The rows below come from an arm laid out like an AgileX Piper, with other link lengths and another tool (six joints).
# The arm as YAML. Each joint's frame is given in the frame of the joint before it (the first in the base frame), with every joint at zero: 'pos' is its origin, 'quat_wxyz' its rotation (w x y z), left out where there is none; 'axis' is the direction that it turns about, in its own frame. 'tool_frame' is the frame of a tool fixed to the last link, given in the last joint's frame.
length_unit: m
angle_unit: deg
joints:
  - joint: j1
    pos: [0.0, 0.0, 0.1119]
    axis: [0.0, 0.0, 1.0]
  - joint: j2
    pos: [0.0, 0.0, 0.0]
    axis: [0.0, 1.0, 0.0]
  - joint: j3
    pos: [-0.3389, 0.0, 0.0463]
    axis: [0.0, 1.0, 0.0]
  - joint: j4
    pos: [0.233, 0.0, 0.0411]
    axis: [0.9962, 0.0, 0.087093]
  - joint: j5
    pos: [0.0, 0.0, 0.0]
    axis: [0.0, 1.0, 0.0]
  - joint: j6
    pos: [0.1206, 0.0, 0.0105]
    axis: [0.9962, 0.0, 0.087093]
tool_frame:
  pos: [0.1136, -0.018, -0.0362]
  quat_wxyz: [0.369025, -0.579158, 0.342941, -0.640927]
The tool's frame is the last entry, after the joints.
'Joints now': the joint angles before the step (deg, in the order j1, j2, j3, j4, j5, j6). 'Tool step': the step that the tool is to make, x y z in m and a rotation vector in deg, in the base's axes. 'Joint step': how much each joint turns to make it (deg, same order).
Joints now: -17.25, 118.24, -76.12, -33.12, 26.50, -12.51
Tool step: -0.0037, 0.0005, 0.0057, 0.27, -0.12, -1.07
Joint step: 0.00, -0.82, -0.12, 0.71, 1.13, 0.19
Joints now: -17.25, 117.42, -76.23, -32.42, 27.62, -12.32
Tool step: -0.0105, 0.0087, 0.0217, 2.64, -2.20, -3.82
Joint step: 0.00, -3.63, -0.04, 4.77, 2.72, 0.01
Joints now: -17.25, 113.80, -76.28, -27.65, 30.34, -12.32
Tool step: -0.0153, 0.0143, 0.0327, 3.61, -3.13, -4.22
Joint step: 0.00, -5.47, -0.13, 6.16, 3.97, -0.31
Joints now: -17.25, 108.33, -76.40, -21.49, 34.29, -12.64
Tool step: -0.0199, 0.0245, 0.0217, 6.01, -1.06, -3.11
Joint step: -0.01, -4.79, -0.21, 8.65, 5.60, -2.31
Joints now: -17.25, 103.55, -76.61, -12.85, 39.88, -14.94
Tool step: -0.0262, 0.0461, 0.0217, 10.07, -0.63, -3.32
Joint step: 0.53, -5.70, 0.02, 11.17, 7.99, -0.85
